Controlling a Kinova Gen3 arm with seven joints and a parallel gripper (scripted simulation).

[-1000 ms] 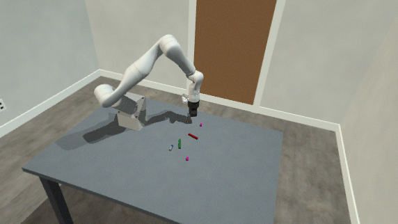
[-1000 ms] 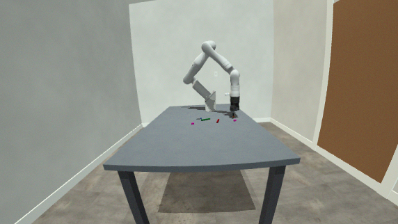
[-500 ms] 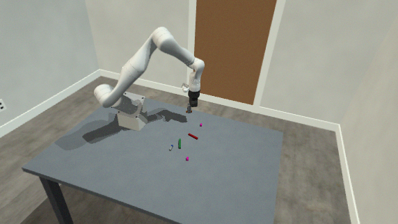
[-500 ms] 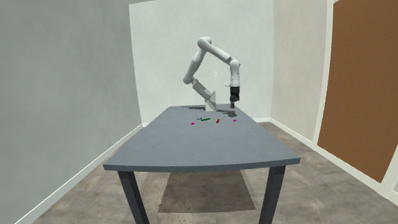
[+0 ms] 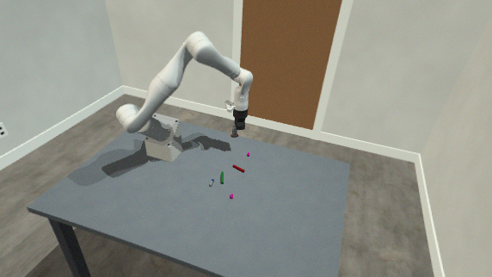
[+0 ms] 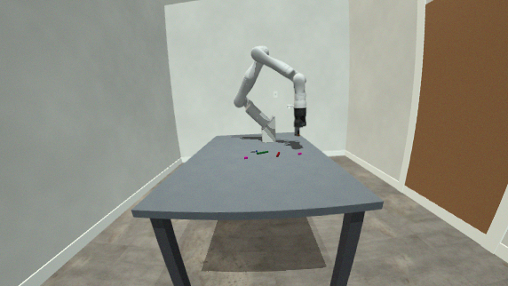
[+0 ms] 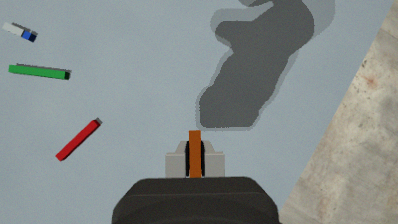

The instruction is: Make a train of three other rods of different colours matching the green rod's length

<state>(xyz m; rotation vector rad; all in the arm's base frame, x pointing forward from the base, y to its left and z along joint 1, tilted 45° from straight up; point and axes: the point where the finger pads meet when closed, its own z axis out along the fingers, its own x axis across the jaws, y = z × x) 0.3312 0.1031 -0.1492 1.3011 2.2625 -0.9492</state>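
My hand is 290 mm to the left of the grey rod, 110 mm above it and 10 mm past it. Also, from my hand: orange rod: 10 mm below; red rod: 140 mm to the right, 110 mm below, 80 mm ahead; green rod: 230 mm to the right, 110 mm below, 30 mm ahead.
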